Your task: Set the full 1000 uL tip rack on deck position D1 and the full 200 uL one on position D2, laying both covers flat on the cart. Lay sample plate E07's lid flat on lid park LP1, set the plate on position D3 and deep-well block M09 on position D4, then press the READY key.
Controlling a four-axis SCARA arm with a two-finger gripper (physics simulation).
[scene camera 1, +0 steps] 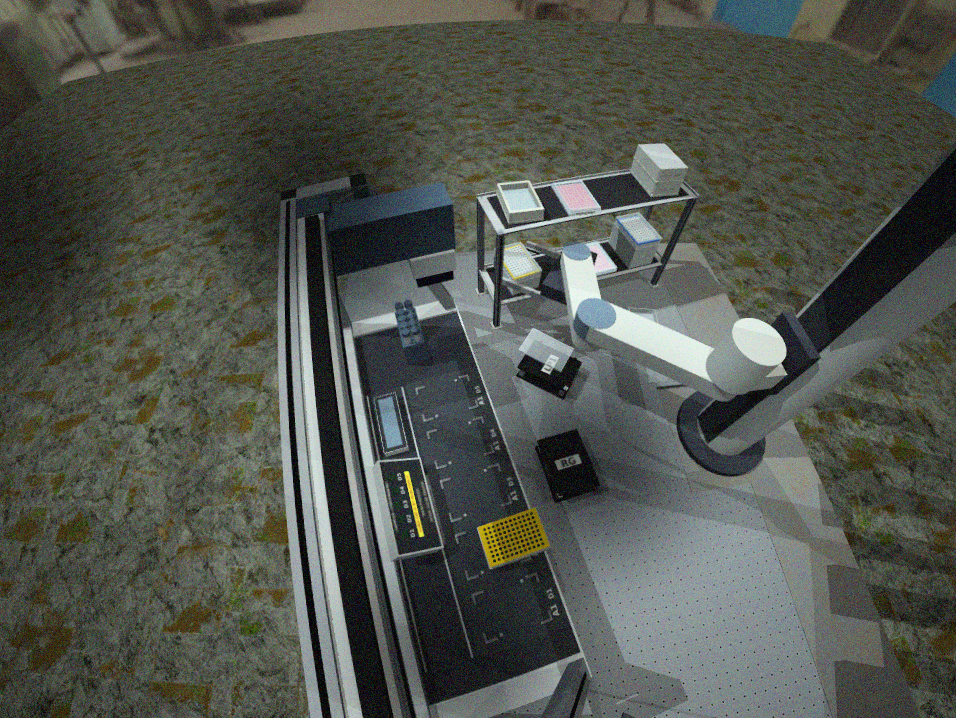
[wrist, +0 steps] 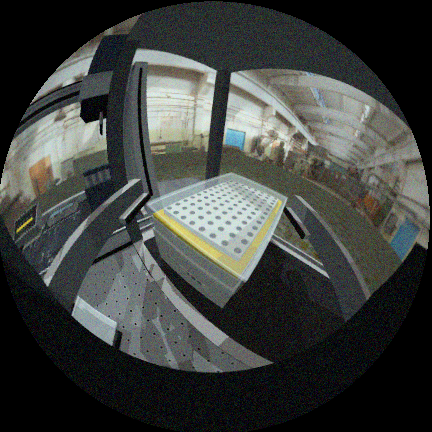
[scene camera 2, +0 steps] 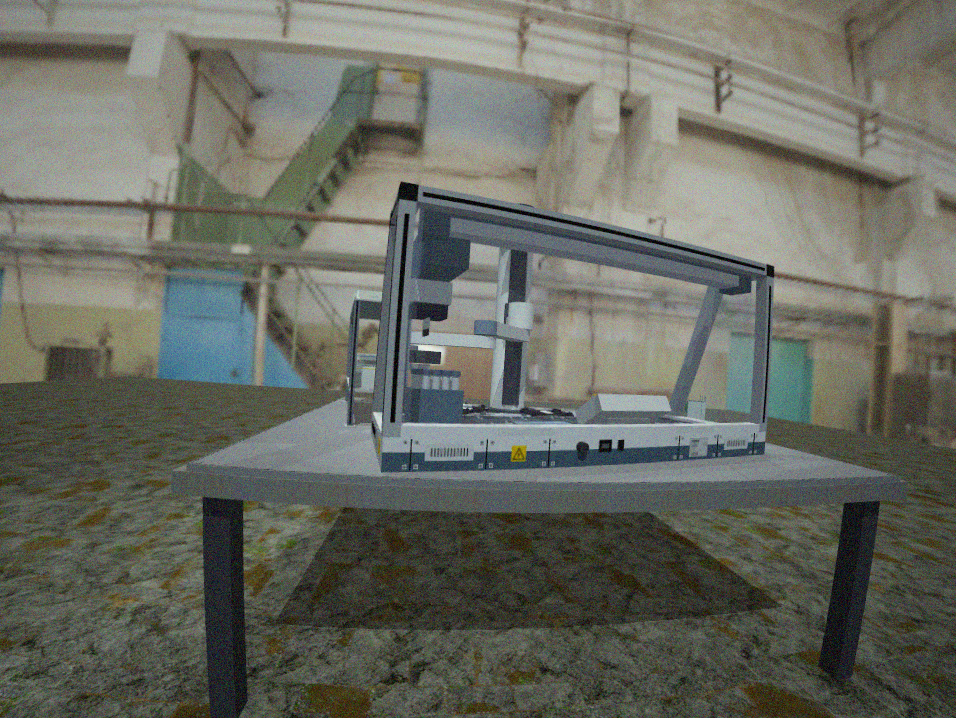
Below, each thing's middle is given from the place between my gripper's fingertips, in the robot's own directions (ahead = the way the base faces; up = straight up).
The black LP1 pad [scene camera 1: 534, 367] is 27 cm to the left of my hand, 12 cm below it and 7 cm behind it. Round my hand: pipetting head [wrist: 93, 93]: 22 cm ahead, 17 cm above, 14 cm to the left.
